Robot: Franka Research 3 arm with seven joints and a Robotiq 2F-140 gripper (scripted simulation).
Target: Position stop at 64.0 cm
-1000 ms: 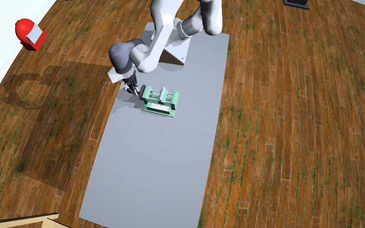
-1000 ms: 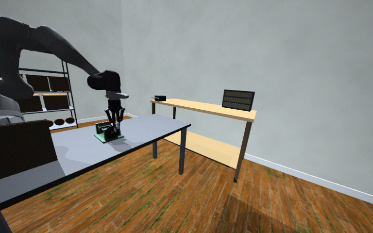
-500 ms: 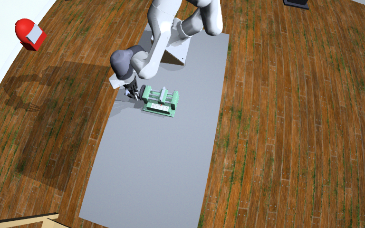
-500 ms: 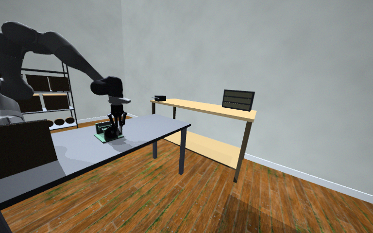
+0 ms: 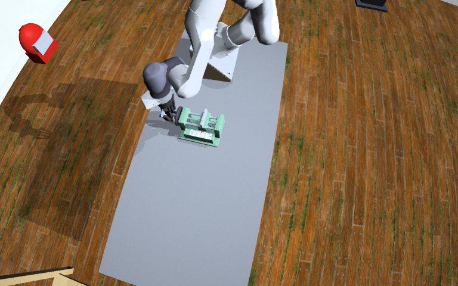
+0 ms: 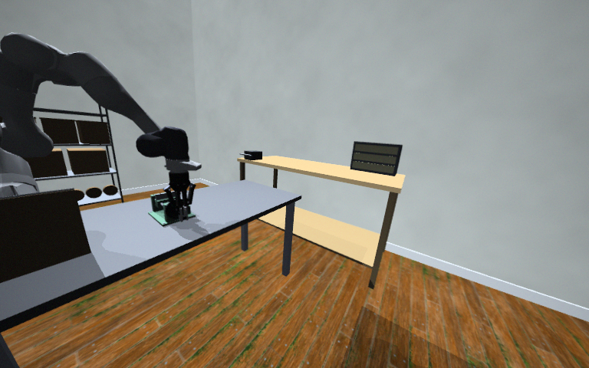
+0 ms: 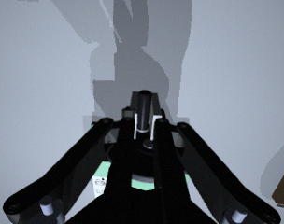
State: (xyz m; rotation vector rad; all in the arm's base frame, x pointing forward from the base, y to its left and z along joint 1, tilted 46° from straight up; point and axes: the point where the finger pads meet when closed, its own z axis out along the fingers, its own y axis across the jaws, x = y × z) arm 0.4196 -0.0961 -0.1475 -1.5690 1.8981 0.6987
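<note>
Now: the dark handwheel 2 cm to the left of my hand and 1 cm below it. The rest, counted from my hand: stop carriage (2 cm ahead, 16 cm to the left, 3 cm above).
</note>
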